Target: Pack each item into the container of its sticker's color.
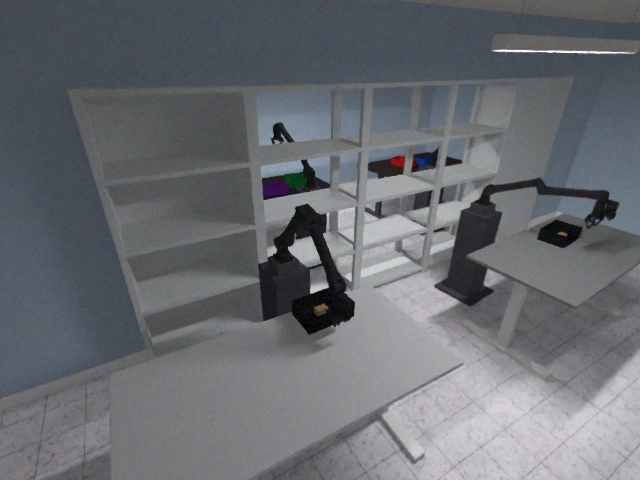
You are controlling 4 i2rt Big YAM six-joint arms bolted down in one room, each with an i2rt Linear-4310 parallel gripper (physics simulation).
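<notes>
On the near table, a black bin holds a tan item. The gripper of the near arm hangs at this bin's right side; its fingers are too dark to read. On the right table, another black bin holds a small tan item. The right arm's gripper is above the table, right of that bin; its opening is unclear. Beyond the shelves stand a purple container, a green container, a red container and a blue container. A far arm's gripper is raised above the purple container. Stickers cannot be made out.
A white open shelf unit stands between the near tables and the far dark tables. The near grey table and the right grey table stand apart, with tiled floor between them. Part of a fourth arm shows behind the shelves.
</notes>
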